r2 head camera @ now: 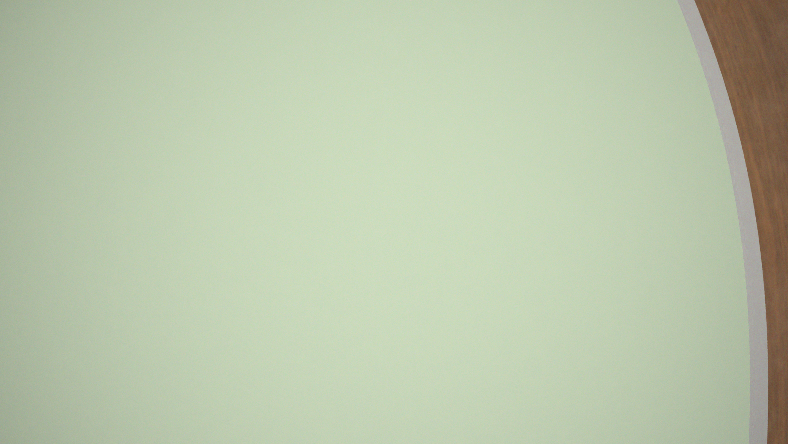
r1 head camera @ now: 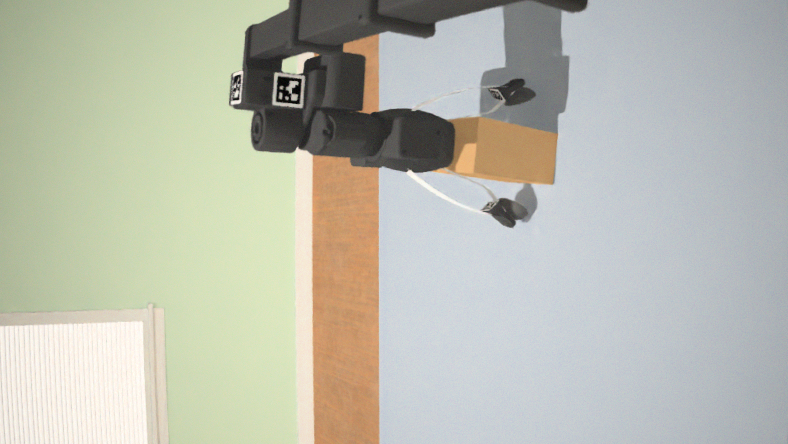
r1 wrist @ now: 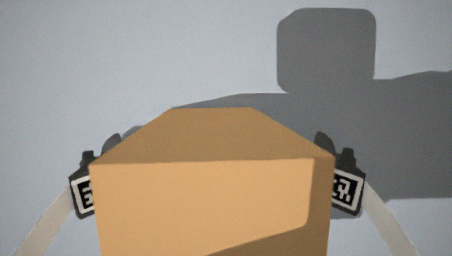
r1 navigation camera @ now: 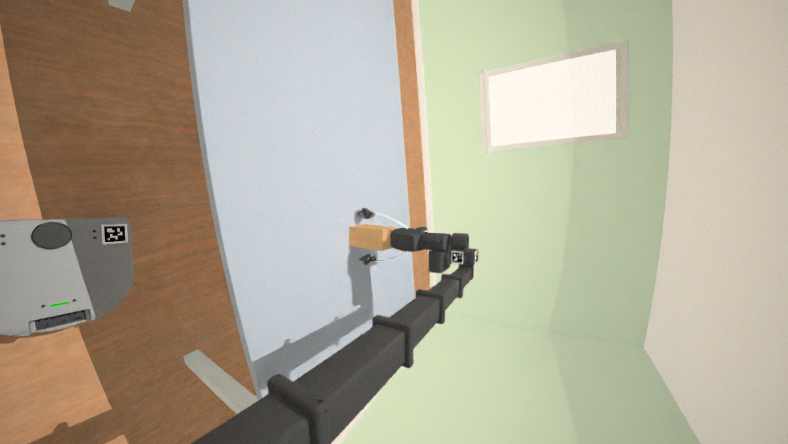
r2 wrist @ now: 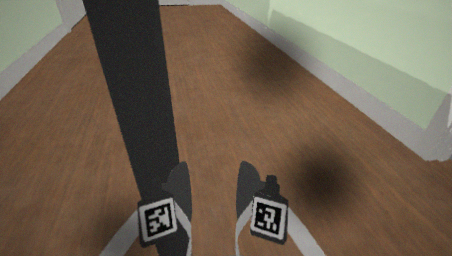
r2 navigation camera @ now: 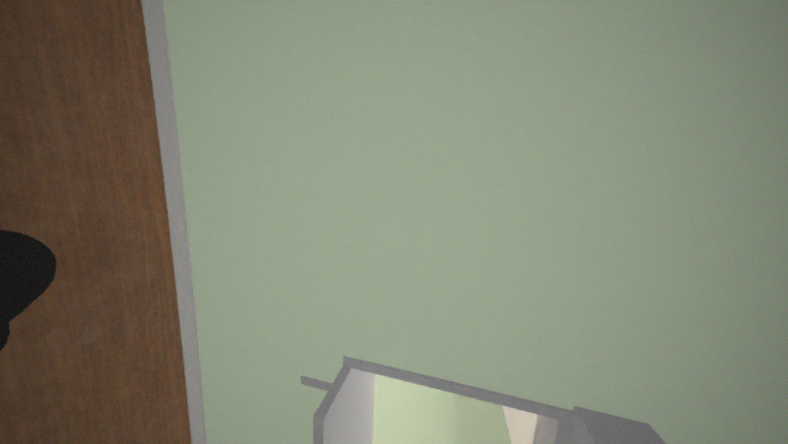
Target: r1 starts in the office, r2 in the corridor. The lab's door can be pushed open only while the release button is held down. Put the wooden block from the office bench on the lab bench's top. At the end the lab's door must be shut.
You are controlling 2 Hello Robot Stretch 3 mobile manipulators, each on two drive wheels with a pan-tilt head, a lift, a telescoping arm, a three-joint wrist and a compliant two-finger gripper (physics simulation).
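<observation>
The orange-tan wooden block [r1 head camera: 515, 154] [r1 navigation camera: 368, 237] [r1 wrist: 210, 200] stands on the light-blue office bench top [r1 head camera: 606, 330] [r1 navigation camera: 286, 137] [r1 wrist: 100, 60]. r1's gripper [r1 head camera: 511, 152] [r1 navigation camera: 366, 236] [r1 wrist: 215, 170] is open, its fingers on either side of the block. In the r1 head view a gap shows between each fingertip and the block. The block's near end reaches the gripper body in that view; whether they touch I cannot tell. r2's gripper [r2 wrist: 214, 185] is partly open and empty, above the corridor's brown floor [r2 wrist: 210, 100]. The lab's door, release button and lab bench cannot be made out.
r1's base [r1 navigation camera: 104, 275] stands beside the bench, and its arm [r1 navigation camera: 352, 352] reaches over it. A white window [r1 head camera: 71, 380] [r1 navigation camera: 551, 99] is in the green wall. A grey-framed opening [r2 navigation camera: 457, 386] is in the wall by r2. A dark bar [r2 wrist: 130, 90] crosses r2's wrist view.
</observation>
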